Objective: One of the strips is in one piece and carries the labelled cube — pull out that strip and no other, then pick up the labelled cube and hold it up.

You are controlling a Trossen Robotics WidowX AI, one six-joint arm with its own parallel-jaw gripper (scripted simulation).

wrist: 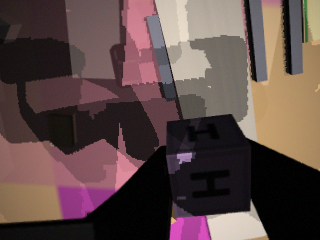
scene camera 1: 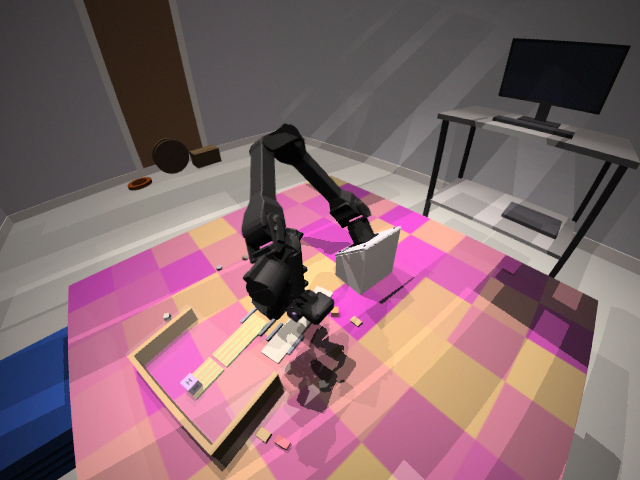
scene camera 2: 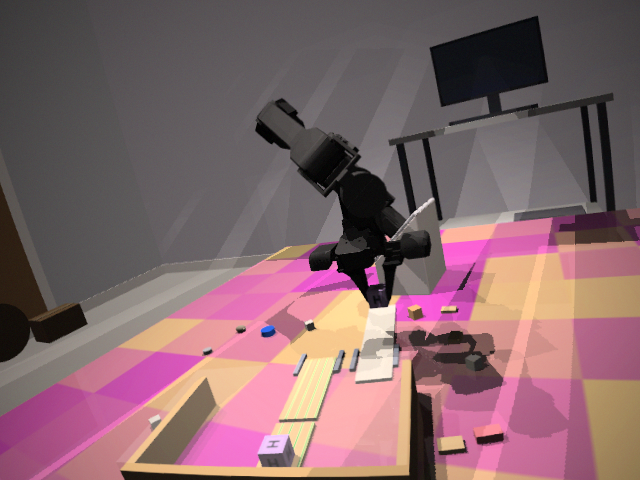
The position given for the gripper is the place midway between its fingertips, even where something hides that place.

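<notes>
The gripper [scene camera 2: 379, 300] is holding a labelled cube [wrist: 209, 159]. You'd see the gripper [wrist: 202, 150] in the wrist view too, and scene camera 1 also has the gripper [scene camera 1: 295, 314]. There's a white strip [scene camera 2: 379, 337] as well; the wrist view shows the white strip [wrist: 208, 56], and so does scene camera 1, with the white strip [scene camera 1: 276, 349].
</notes>
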